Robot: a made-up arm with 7 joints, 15 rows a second.
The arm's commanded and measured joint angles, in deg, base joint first. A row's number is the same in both.
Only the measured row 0 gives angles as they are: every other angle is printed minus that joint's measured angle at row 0.
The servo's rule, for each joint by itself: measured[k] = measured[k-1] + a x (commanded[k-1-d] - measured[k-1]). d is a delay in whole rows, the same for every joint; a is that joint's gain. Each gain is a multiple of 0.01, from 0.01 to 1. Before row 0 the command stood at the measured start. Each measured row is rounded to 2 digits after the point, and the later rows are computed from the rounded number. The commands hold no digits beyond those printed.
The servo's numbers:
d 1
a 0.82 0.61 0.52 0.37 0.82 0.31 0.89
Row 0, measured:
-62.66, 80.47, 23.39, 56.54, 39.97, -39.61, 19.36
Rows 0 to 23, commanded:
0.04, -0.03, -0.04, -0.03, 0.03, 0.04, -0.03
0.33, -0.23, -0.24, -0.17, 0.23, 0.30, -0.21
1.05, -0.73, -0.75, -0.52, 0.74, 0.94, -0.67
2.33, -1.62, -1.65, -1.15, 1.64, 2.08, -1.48
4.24, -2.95, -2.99, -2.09, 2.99, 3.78, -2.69
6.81, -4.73, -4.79, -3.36, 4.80, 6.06, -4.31
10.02, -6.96, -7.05, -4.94, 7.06, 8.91, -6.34
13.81, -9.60, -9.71, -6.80, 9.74, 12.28, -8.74
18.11, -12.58, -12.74, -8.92, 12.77, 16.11, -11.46
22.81, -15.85, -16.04, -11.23, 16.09, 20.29, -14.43
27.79, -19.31, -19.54, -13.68, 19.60, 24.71, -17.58
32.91, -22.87, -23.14, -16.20, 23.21, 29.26, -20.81
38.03, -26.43, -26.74, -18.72, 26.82, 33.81, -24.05
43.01, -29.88, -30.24, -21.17, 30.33, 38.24, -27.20
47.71, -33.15, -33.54, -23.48, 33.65, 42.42, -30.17
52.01, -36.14, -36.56, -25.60, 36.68, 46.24, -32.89
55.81, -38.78, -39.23, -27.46, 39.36, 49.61, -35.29
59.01, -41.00, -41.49, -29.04, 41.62, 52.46, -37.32
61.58, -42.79, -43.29, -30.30, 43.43, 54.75, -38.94
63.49, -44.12, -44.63, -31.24, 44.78, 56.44, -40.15
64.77, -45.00, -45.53, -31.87, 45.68, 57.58, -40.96
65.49, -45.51, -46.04, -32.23, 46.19, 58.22, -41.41
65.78, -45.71, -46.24, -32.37, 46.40, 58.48, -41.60
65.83, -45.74, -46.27, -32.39, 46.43, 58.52, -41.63
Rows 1 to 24, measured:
0.00, 0.00, 0.00, 0.00, 0.00, 0.00, 0.00
0.03, -0.02, -0.02, -0.01, 0.02, 0.01, -0.03
0.28, -0.15, -0.13, -0.07, 0.19, 0.10, -0.19
0.91, -0.50, -0.45, -0.24, 0.64, 0.36, -0.62
2.07, -1.18, -1.07, -0.58, 1.46, 0.89, -1.39
3.85, -2.26, -2.07, -1.14, 2.71, 1.79, -2.55
6.28, -3.77, -3.48, -1.96, 4.42, 3.11, -4.12
9.35, -5.72, -5.34, -3.06, 6.58, 4.91, -6.10
13.01, -8.09, -7.61, -4.44, 9.17, 7.19, -8.45
17.19, -10.83, -10.28, -6.10, 12.12, 9.96, -11.13
21.80, -13.89, -13.28, -8.00, 15.38, 13.16, -14.07
26.71, -17.20, -16.54, -10.10, 18.84, 16.74, -17.19
31.79, -20.66, -19.97, -12.36, 22.42, 20.62, -20.41
36.91, -24.18, -23.49, -14.71, 26.03, 24.71, -23.65
41.91, -27.66, -27.00, -17.10, 29.56, 28.90, -26.81
46.67, -31.01, -30.40, -19.46, 32.91, 33.09, -29.80
51.05, -34.14, -33.60, -21.73, 36.00, 37.17, -32.55
54.95, -36.97, -36.53, -23.85, 38.76, 41.03, -34.99
58.28, -39.43, -39.11, -25.77, 41.11, 44.57, -37.06
60.99, -41.48, -41.28, -27.45, 43.01, 47.73, -38.73
63.04, -43.09, -43.02, -28.85, 44.46, 50.43, -39.99
64.46, -44.26, -44.33, -29.97, 45.46, 52.65, -40.85
65.30, -45.02, -45.22, -30.81, 46.06, 54.38, -41.35
65.69, -45.44, -45.75, -31.39, 46.34, 55.65, -41.57

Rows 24 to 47, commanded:
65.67, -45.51, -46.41, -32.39, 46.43, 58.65, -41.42
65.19, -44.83, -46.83, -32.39, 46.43, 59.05, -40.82
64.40, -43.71, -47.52, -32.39, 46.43, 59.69, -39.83
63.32, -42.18, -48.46, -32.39, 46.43, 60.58, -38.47
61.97, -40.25, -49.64, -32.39, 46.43, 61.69, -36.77
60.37, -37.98, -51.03, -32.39, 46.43, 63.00, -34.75
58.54, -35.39, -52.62, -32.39, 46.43, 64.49, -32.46
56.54, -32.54, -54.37, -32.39, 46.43, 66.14, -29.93
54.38, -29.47, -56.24, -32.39, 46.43, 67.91, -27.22
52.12, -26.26, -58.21, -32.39, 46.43, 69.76, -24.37
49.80, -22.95, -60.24, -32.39, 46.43, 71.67, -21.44
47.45, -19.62, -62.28, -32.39, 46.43, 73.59, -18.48
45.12, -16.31, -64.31, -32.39, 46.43, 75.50, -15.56
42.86, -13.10, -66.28, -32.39, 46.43, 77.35, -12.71
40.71, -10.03, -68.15, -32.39, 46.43, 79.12, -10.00
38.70, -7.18, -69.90, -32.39, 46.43, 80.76, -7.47
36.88, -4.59, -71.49, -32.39, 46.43, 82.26, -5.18
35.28, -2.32, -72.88, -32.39, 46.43, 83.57, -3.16
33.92, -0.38, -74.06, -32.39, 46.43, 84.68, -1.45
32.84, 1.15, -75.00, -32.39, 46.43, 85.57, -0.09
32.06, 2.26, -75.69, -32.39, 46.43, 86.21, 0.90
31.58, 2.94, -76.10, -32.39, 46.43, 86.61, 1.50
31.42, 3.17, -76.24, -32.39, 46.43, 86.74, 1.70
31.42, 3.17, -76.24, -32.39, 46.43, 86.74, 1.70
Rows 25 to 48, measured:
65.80, -45.62, -46.02, -31.76, 46.41, 56.54, -41.62
65.69, -45.55, -46.22, -31.99, 46.43, 57.19, -41.44
65.28, -45.11, -46.54, -32.14, 46.43, 57.77, -40.89
64.56, -44.26, -47.05, -32.23, 46.43, 58.37, -39.95
63.54, -42.99, -47.78, -32.29, 46.43, 59.06, -38.63
62.25, -41.32, -48.75, -32.33, 46.43, 59.88, -36.97
60.71, -39.28, -49.94, -32.35, 46.43, 60.85, -34.99
58.93, -36.91, -51.33, -32.36, 46.43, 61.98, -32.74
56.97, -34.24, -52.91, -32.37, 46.43, 63.27, -30.24
54.85, -31.33, -54.64, -32.38, 46.43, 64.71, -27.55
52.61, -28.24, -56.50, -32.38, 46.43, 66.28, -24.72
50.31, -25.01, -58.44, -32.38, 46.43, 67.95, -21.80
47.96, -21.72, -60.44, -32.38, 46.43, 69.70, -18.85
45.63, -18.42, -62.45, -32.38, 46.43, 71.50, -15.92
43.36, -15.17, -64.44, -32.38, 46.43, 73.31, -13.06
41.19, -12.03, -66.37, -32.38, 46.43, 75.11, -10.34
39.15, -9.07, -68.21, -32.38, 46.43, 76.86, -7.79
37.29, -6.34, -69.92, -32.38, 46.43, 78.53, -5.47
35.64, -3.89, -71.46, -32.38, 46.43, 80.09, -3.41
34.23, -1.75, -72.81, -32.38, 46.43, 81.51, -1.67
33.09, 0.02, -73.95, -32.38, 46.43, 82.77, -0.26
32.25, 1.39, -74.85, -32.38, 46.43, 83.84, 0.77
31.70, 2.34, -75.50, -32.38, 46.43, 84.70, 1.42
31.47, 2.85, -75.88, -32.38, 46.43, 85.33, 1.67

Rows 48 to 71, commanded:
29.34, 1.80, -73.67, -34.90, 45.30, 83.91, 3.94
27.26, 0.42, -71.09, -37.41, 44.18, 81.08, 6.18
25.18, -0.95, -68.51, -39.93, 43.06, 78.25, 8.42
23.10, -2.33, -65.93, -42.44, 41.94, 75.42, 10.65
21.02, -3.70, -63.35, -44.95, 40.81, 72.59, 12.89
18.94, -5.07, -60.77, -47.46, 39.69, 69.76, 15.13
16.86, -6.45, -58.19, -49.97, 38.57, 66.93, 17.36
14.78, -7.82, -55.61, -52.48, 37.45, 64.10, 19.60
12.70, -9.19, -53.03, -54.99, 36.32, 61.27, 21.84
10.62, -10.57, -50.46, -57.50, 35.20, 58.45, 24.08
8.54, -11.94, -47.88, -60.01, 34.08, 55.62, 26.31
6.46, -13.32, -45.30, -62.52, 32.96, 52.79, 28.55
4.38, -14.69, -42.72, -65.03, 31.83, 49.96, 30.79
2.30, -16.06, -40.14, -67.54, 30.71, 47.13, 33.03
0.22, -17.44, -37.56, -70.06, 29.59, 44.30, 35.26
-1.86, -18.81, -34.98, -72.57, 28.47, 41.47, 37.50
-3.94, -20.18, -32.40, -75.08, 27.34, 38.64, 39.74
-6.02, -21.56, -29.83, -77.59, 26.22, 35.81, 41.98
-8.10, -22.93, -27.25, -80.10, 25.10, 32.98, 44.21
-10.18, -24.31, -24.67, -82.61, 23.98, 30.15, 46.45
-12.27, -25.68, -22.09, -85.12, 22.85, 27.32, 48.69
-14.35, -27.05, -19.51, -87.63, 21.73, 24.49, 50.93
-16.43, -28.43, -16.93, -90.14, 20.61, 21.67, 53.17
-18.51, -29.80, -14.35, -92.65, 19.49, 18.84, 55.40
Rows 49 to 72, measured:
31.43, 3.05, -76.07, -32.38, 46.43, 85.77, 1.70
29.72, 2.29, -74.82, -33.31, 45.50, 85.19, 3.69
27.70, 1.15, -72.88, -34.83, 44.42, 83.92, 5.91
25.63, -0.13, -70.61, -36.72, 43.30, 82.16, 8.14
23.56, -1.47, -68.18, -38.84, 42.18, 80.07, 10.37
21.48, -2.83, -65.67, -41.10, 41.06, 77.75, 12.61
19.40, -4.20, -63.12, -43.45, 39.94, 75.27, 14.85
17.32, -5.57, -60.56, -45.86, 38.82, 72.68, 17.08
15.24, -6.94, -57.99, -48.31, 37.70, 70.02, 19.32
13.16, -8.31, -55.41, -50.78, 36.57, 67.31, 21.56
11.08, -9.69, -52.84, -53.27, 35.45, 64.56, 23.80
9.00, -11.06, -50.26, -55.76, 34.33, 61.79, 26.03
6.92, -12.44, -47.68, -58.26, 33.21, 59.00, 28.27
4.84, -13.81, -45.10, -60.76, 32.08, 56.20, 30.51
2.76, -15.18, -42.52, -63.27, 30.96, 53.39, 32.75
0.68, -16.56, -39.94, -65.78, 29.84, 50.57, 34.98
-1.40, -17.93, -37.36, -68.29, 28.72, 47.75, 37.22
-3.48, -19.30, -34.78, -70.80, 27.59, 44.93, 39.46
-5.56, -20.68, -32.21, -73.31, 26.47, 42.10, 41.70
-7.64, -22.05, -29.63, -75.82, 25.35, 39.27, 43.93
-9.72, -23.43, -27.05, -78.33, 24.23, 36.44, 46.17
-11.81, -24.80, -24.47, -80.84, 23.10, 33.61, 48.41
-13.89, -26.17, -21.89, -83.35, 21.98, 30.78, 50.65
-15.97, -27.55, -19.31, -85.86, 20.86, 27.96, 52.89

